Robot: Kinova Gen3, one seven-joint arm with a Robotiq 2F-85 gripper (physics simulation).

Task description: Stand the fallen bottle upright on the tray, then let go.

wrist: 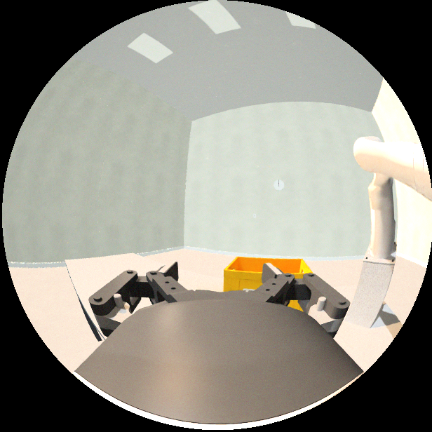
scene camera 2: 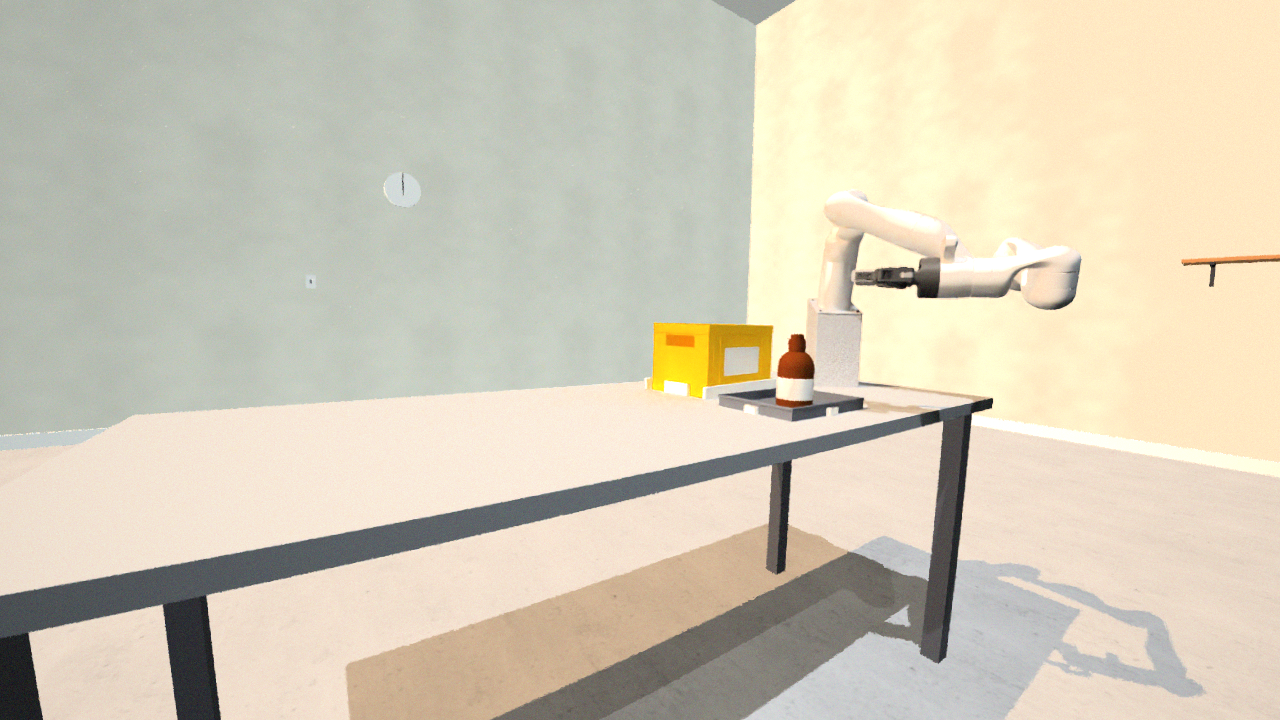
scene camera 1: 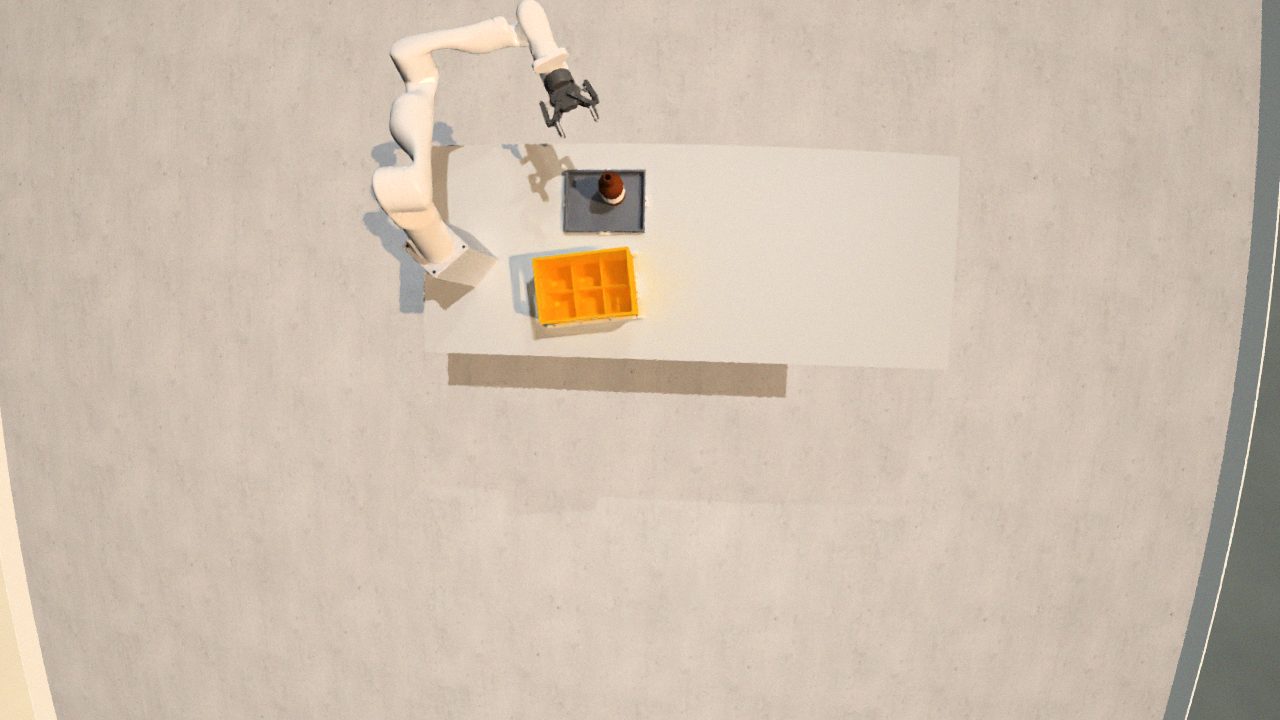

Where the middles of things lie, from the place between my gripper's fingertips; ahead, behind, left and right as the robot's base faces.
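Scene:
Brown bottle [scene camera 2: 795, 376] seen 60 mm ahead of my hand, 80 mm to the right of it and 190 mm below it.

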